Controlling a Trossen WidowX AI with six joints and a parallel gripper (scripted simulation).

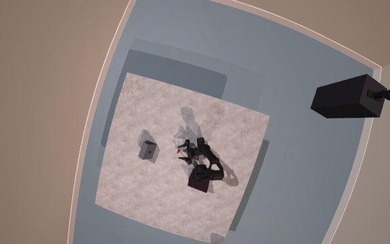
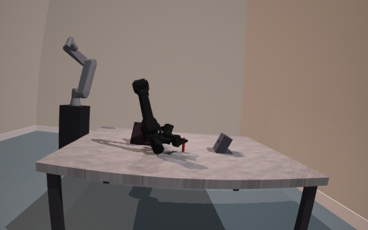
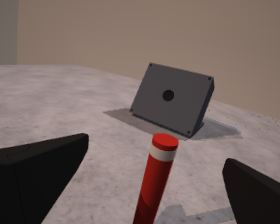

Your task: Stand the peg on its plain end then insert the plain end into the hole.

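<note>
Now: gripper tip 10 mm above the red peg. Also, from my gripper tip: sloped panel (230 mm ahead, 100 mm to the left, 20 mm below).
</note>
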